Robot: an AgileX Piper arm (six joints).
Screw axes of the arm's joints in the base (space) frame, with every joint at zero. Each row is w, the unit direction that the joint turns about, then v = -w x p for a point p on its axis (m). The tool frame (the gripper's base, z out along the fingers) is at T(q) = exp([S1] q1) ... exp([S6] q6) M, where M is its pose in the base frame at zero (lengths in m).
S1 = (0, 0, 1, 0.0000, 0.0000, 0.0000)
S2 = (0, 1, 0, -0.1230, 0.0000, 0.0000)
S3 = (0, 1, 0, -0.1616, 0.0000, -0.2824)
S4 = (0.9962, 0, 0.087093, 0.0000, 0.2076, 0.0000)
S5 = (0, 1, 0, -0.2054, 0.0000, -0.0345)
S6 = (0.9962, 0, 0.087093, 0.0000, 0.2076, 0.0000)
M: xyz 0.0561 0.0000 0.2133 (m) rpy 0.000 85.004 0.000 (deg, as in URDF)
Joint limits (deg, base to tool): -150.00..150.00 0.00..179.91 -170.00..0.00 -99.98..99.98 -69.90..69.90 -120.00..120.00
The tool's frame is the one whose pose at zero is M.
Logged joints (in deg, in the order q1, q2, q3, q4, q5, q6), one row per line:
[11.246 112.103 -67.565 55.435 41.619 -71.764]
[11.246 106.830 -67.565 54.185 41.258 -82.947]
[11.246 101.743 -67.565 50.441 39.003 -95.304]
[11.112 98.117 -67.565 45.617 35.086 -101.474]
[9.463 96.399 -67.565 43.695 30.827 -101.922]
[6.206 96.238 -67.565 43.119 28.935 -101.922]
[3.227 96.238 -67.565 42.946 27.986 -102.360]
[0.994 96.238 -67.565 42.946 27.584 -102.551]
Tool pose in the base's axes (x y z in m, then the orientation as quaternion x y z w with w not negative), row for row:
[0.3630 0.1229 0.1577 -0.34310 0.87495 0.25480 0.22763]
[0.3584 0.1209 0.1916 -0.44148 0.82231 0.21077 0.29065]
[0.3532 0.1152 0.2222 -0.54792 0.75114 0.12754 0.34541]
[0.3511 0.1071 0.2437 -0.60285 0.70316 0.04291 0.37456]
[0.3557 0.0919 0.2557 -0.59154 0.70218 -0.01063 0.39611]
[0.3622 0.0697 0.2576 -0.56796 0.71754 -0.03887 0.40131]
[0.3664 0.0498 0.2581 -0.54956 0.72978 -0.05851 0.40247]
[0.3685 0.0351 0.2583 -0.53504 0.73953 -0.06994 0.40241]
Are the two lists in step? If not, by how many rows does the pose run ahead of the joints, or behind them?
They are in step.
